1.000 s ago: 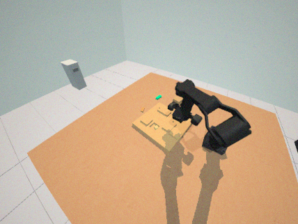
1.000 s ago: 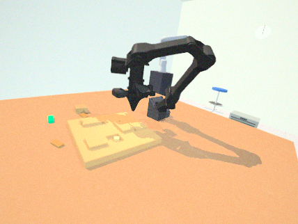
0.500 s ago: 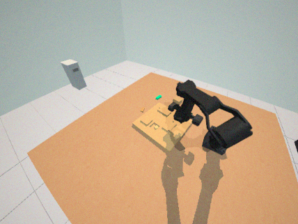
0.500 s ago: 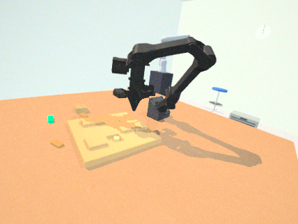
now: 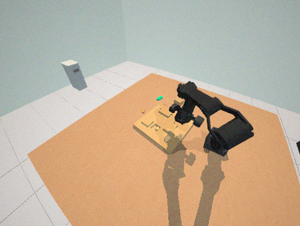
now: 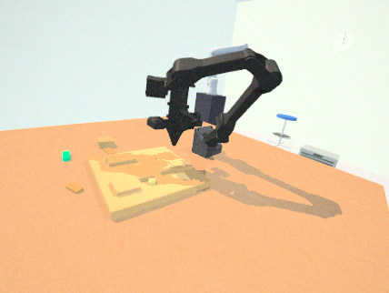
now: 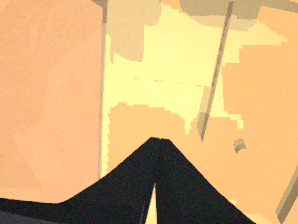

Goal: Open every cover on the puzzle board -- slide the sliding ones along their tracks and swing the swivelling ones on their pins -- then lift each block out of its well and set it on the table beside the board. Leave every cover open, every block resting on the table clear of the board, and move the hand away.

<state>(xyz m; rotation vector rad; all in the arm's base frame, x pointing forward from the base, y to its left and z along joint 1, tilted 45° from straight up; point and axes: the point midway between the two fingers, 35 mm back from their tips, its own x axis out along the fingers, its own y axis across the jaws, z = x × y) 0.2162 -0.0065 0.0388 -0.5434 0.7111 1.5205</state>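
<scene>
The tan puzzle board lies 110 mm ahead of my gripper tip, 10 mm to the right of it and 60 mm below it.
</scene>
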